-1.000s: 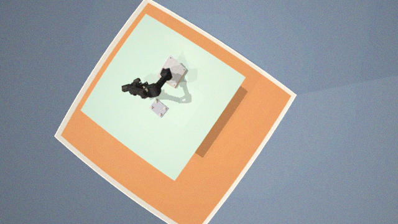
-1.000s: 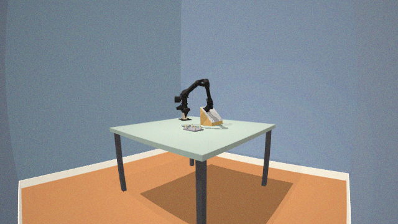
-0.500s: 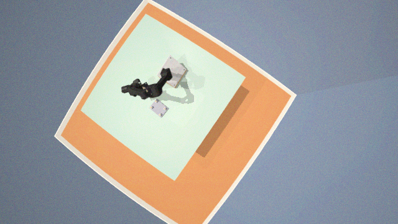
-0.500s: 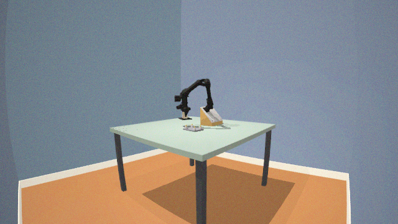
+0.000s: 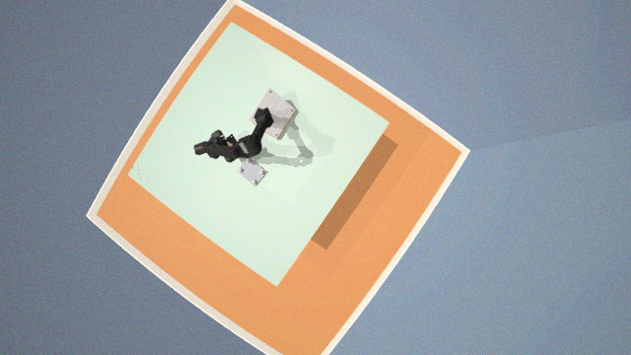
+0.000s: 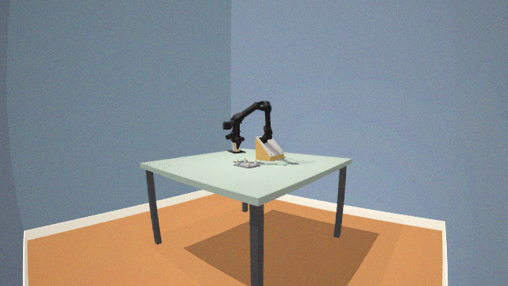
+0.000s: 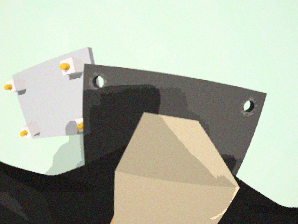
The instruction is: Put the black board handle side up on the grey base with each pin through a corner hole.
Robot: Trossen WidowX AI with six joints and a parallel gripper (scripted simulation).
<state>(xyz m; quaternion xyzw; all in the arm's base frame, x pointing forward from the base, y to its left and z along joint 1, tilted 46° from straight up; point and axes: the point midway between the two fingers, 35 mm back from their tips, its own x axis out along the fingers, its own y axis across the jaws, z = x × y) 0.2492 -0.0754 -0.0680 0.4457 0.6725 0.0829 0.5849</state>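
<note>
Right now my gripper tip is 8 cm short of the grey base, 15 cm to the right of it and 10 cm above it. From my gripper tip the other things lie so: black board right at my gripper tip.
</note>
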